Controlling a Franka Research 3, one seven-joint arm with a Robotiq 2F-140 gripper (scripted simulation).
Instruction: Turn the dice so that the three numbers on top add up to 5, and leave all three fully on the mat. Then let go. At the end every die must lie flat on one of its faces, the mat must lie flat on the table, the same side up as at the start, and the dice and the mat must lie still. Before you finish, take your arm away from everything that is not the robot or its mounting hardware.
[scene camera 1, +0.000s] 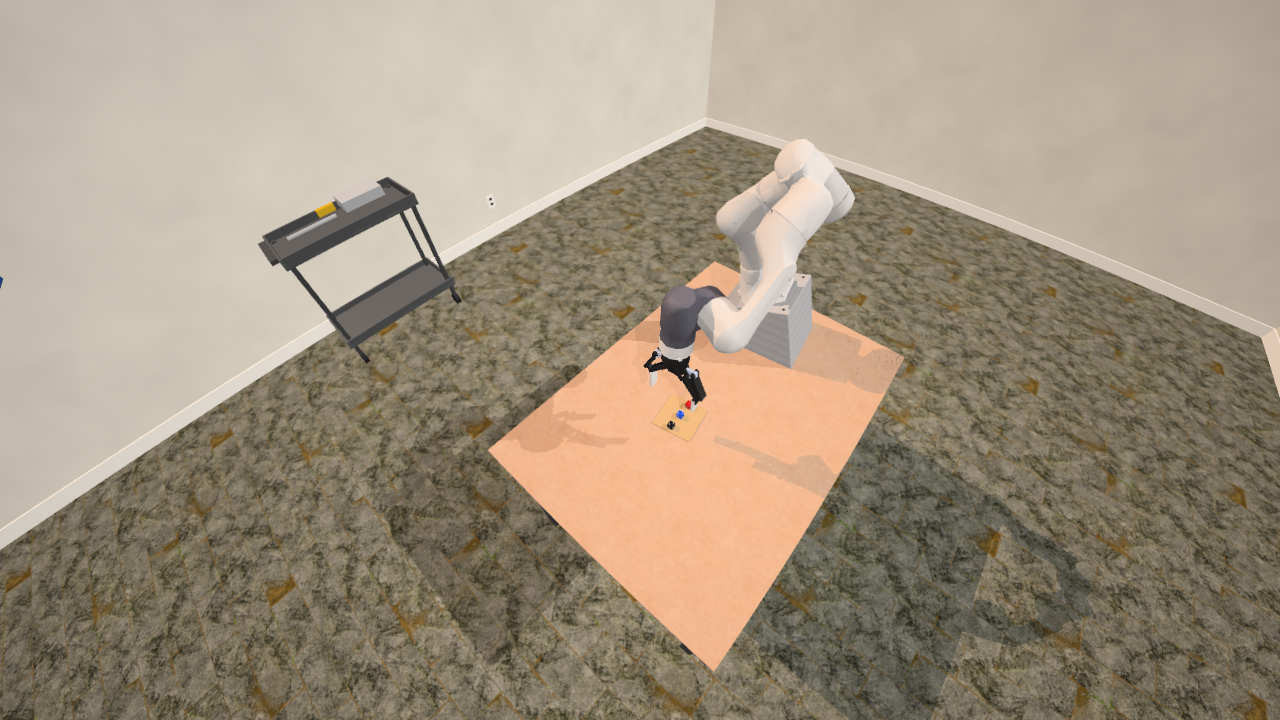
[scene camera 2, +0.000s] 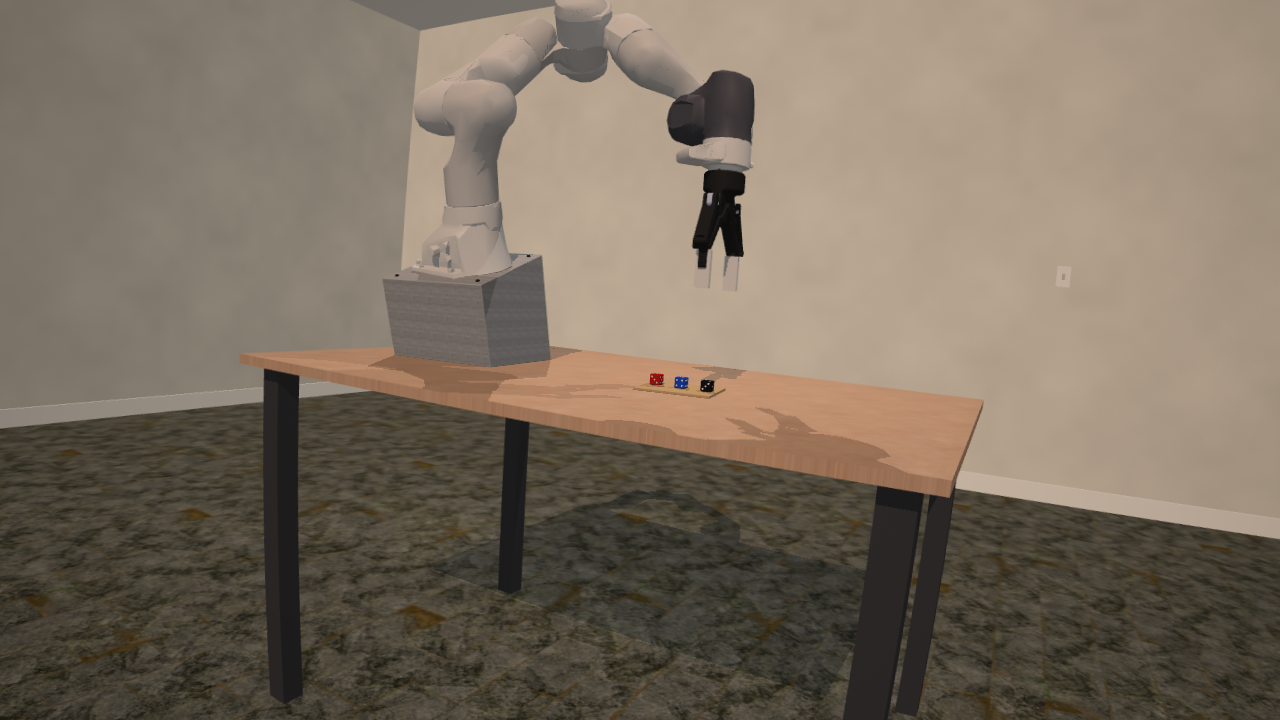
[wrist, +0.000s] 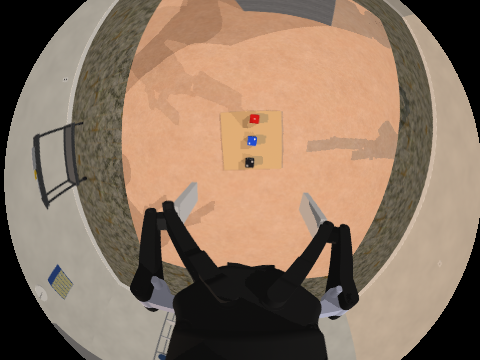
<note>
In view: my gripper (scene camera 2: 716, 289) and a tan mat (scene camera 1: 684, 428).
The tan mat shows as well in the wrist view (wrist: 235, 126). My gripper shows as well in scene camera 1 (scene camera 1: 673, 395) and in the wrist view (wrist: 250, 197).
</note>
